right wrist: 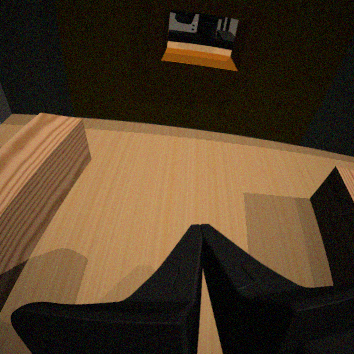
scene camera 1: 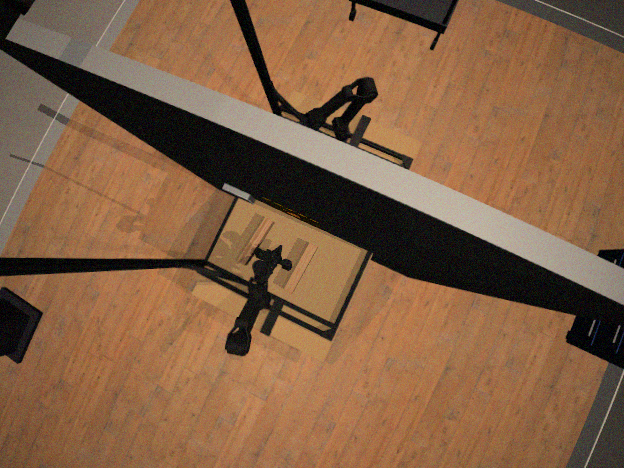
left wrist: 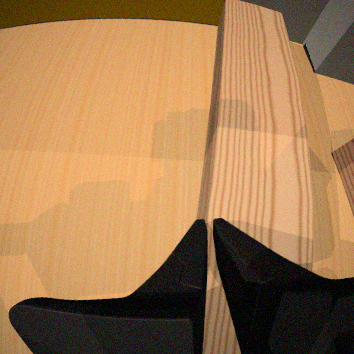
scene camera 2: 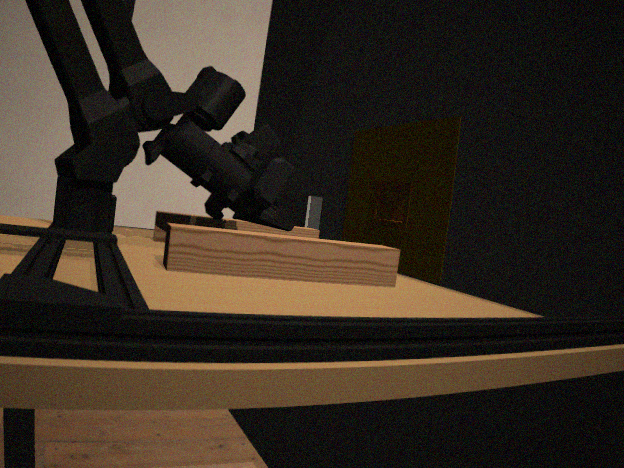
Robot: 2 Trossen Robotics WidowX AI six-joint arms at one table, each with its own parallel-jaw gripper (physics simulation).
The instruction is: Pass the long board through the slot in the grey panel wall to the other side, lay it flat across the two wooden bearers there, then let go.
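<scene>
In the left wrist view the long board (left wrist: 260, 175) lies on the table, running away from me towards the yellow panel (left wrist: 100, 12). My left gripper (left wrist: 208, 227) is almost fully shut, its tips over the board's left edge, with no board between them. My right gripper (scene camera 1: 277, 249) (scene camera 2: 291, 227) (right wrist: 199, 232) is shut and empty, low between the two wooden bearers. The left bearer (scene camera 1: 259, 235) (right wrist: 45, 170) and right bearer (scene camera 1: 304, 266) (scene camera 2: 282, 257) stand parallel. The slot, with its orange lower lip (right wrist: 199, 58), opens in the panel wall (scene camera 1: 312, 151) (scene camera 2: 529, 151).
A grey upright piece (scene camera 1: 237, 192) (scene camera 2: 313, 211) stands by the wall at the table's corner. A second piece of wood (left wrist: 346, 167) shows at the right edge of the left wrist view. The right arm's table (scene camera 1: 335, 282) ends at the wall.
</scene>
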